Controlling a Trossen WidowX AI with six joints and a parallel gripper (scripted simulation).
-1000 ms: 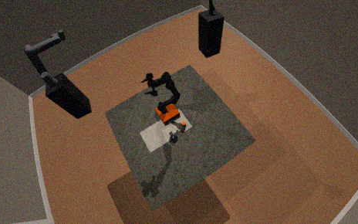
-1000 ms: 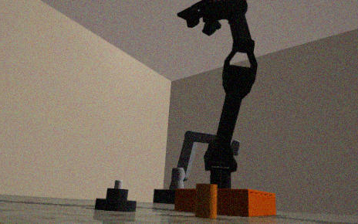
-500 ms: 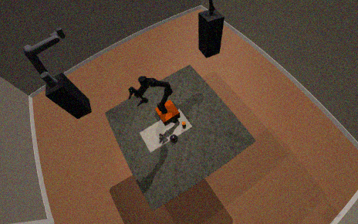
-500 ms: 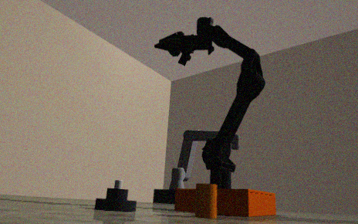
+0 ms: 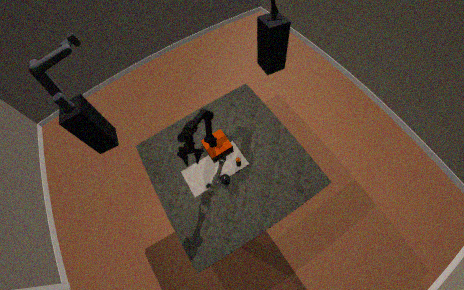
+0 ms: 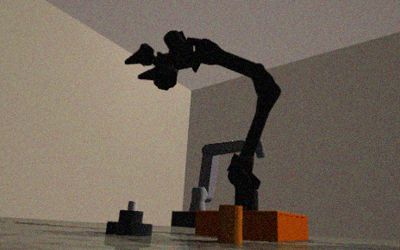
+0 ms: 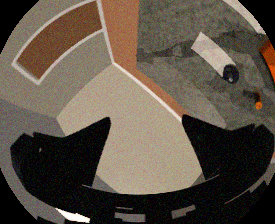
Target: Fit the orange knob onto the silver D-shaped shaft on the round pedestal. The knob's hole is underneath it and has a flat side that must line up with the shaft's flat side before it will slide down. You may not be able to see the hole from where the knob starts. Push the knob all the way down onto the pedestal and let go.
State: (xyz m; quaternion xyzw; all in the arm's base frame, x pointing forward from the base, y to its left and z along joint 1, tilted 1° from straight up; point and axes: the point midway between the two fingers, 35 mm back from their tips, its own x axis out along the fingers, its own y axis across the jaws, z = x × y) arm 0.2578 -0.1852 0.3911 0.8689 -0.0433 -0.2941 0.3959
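My gripper tip is 39 cm above the orange knob, 33 cm to the right of it and 5 cm past it. The rest, counted from my gripper tip: round pedestal 40 cm below, 16 cm to the left, 4 cm ahead.
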